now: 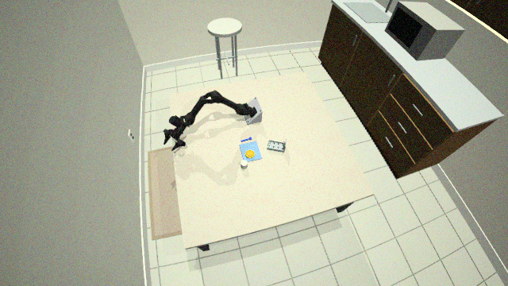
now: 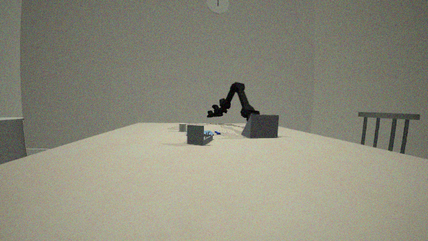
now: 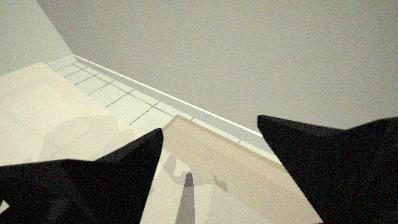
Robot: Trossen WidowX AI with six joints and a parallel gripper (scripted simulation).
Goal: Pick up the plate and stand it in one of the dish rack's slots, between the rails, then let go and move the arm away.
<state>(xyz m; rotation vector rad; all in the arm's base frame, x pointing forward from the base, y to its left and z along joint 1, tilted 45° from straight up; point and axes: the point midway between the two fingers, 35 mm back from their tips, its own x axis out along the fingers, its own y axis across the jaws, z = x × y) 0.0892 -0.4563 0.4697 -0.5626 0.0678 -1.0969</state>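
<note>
My gripper tip is 28 cm short of the white cup, 48 cm to the right of it and 4 cm above it. Round my gripper tip: blue mat (18 cm ahead, 56 cm to the left, 6 cm below); blue spoon (8 cm ahead, 57 cm to the left, 6 cm below); yellow plate (21 cm ahead, 54 cm to the left, 5 cm below).
</note>
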